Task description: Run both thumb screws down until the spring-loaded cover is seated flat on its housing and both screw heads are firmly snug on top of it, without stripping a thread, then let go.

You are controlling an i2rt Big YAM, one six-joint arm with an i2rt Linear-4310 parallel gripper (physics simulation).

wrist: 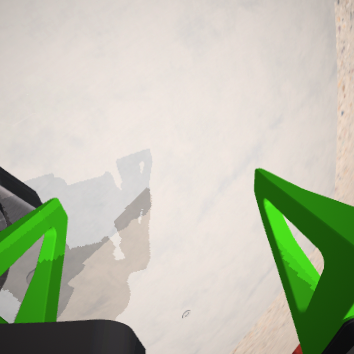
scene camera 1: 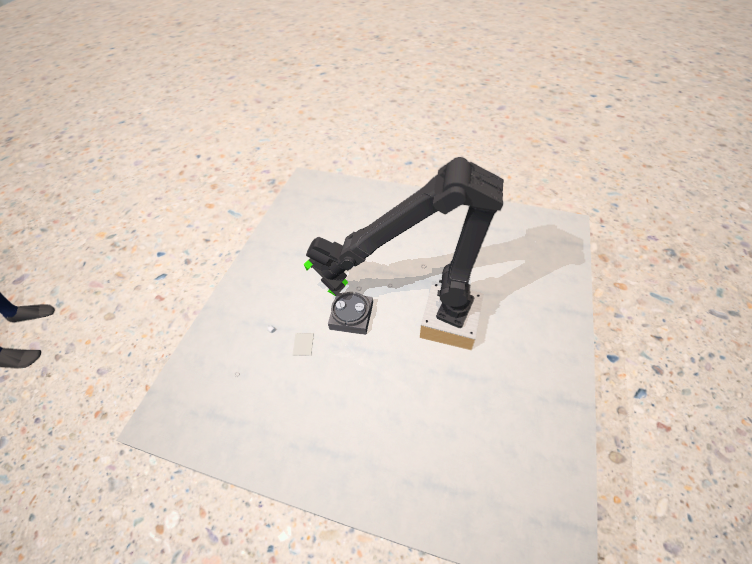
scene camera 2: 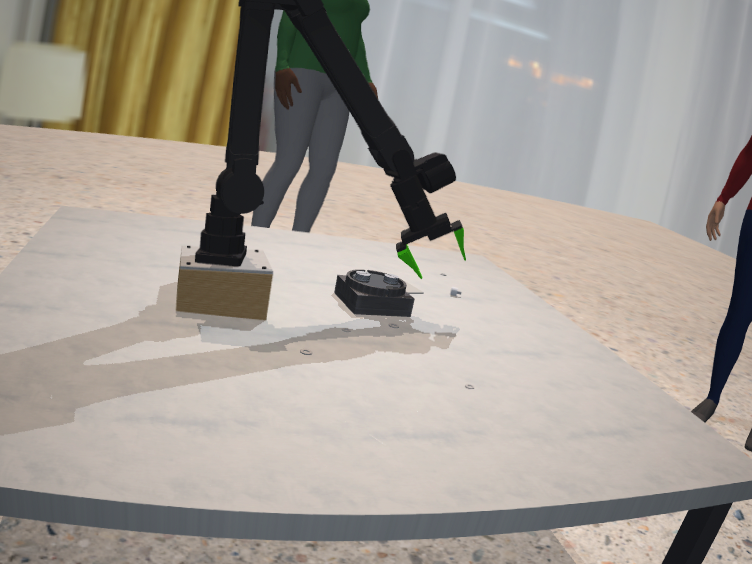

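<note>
The round dark cover sits on its square black housing. Two silver thumb screws stand in the cover: one screw and a second screw; both heads also show in scene camera 2. Whether the cover is flat and the heads touch it is too small to tell. My gripper is wide open and empty, above the table and off to one side of the housing, its nearer finger close to the housing's edge. In the wrist view, part of the housing shows at the left edge, partly behind a finger.
A thin light plate and a small silver part lie beyond the housing. Several small rings lie about, including one ring and another ring. The arm's base block stands on the other side of the housing.
</note>
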